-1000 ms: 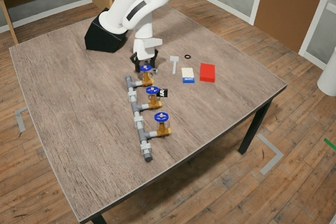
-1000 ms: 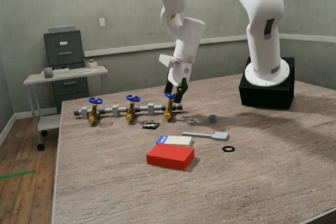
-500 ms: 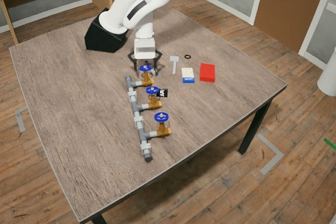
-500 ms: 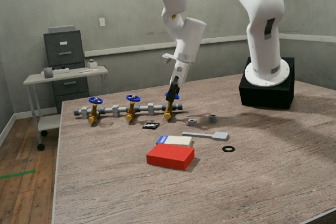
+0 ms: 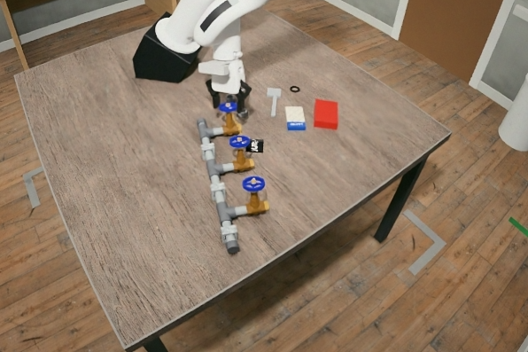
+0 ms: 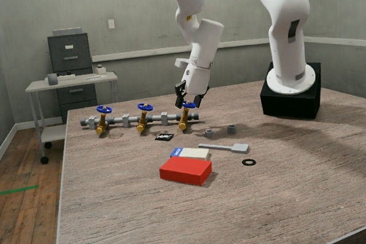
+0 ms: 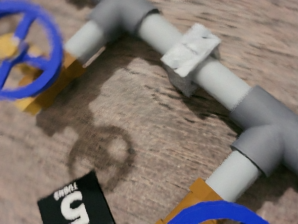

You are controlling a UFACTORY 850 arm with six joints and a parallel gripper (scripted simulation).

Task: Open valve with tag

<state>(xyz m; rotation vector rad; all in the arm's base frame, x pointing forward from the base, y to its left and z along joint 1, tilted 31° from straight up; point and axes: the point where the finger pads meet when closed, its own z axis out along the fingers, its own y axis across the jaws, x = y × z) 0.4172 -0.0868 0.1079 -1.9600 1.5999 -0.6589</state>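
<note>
The grey hex nut is 50 mm behind my hand, 90 mm to the left of it and 90 mm below it. The rest, counted from my hand: grey cap 130 mm behind, 90 mm to the left, 100 mm below; grey t-shaped tool 50 mm behind, 230 mm to the left, 100 mm below; black tag 100 mm ahead, 40 mm to the left, 100 mm below.
</note>
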